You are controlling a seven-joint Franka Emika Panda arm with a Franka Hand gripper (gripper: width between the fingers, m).
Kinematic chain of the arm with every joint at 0, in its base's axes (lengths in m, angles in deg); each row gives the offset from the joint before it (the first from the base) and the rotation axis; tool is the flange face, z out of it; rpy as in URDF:
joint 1: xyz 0 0 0.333 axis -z
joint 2: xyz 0 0 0 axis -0.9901 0.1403 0
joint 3: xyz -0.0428 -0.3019 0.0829 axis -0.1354 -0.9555 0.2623
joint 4: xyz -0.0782 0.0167 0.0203 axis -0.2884 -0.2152 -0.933
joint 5: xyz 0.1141 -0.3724 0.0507 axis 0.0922 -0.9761 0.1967
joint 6: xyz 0 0 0 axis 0.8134 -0.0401 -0.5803
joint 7: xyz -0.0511 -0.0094 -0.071 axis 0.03 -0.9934 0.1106
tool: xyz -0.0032 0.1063 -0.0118 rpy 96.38 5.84 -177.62
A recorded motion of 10 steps. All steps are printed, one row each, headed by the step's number.
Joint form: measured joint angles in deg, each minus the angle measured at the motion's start. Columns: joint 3, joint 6, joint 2, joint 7, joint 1, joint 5, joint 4.
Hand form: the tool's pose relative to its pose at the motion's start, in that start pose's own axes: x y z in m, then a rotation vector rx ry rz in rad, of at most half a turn. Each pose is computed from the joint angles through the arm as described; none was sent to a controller.
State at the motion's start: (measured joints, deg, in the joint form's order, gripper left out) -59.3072 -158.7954 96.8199 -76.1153 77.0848 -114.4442 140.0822
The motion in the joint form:
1: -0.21 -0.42 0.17 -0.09 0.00 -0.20 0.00
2: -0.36 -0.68 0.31 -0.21 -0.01 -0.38 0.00
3: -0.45 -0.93 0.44 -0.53 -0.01 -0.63 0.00
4: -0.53 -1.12 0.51 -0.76 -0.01 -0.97 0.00
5: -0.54 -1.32 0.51 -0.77 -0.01 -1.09 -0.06
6: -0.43 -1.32 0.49 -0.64 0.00 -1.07 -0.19
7: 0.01 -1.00 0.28 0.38 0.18 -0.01 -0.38
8: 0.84 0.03 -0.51 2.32 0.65 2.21 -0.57
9: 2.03 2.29 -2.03 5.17 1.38 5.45 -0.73
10: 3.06 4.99 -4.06 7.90 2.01 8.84 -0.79
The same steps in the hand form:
1: 0.0010 0.0001 0.0015 0.0030 -0.0019 0.0009
2: 0.0015 0.0004 0.0027 0.0045 -0.0027 0.0017
3: 0.0017 0.0006 0.0037 0.0066 -0.0035 0.0043
4: 0.0019 0.0007 0.0042 0.0093 -0.0029 0.0039
5: 0.0018 0.0000 0.0037 0.0136 -0.0039 0.0027
6: 0.0012 -0.0012 0.0026 0.0165 -0.0047 0.0001
7: 0.0007 -0.0034 -0.0006 0.0155 -0.0102 -0.0026
8: 0.0020 -0.0071 -0.0083 0.0096 -0.0163 -0.0027
9: 0.0056 -0.0109 -0.0207 -0.0072 -0.0183 -0.0031
10: 0.0107 -0.0140 -0.0361 -0.0261 -0.0175 0.0007

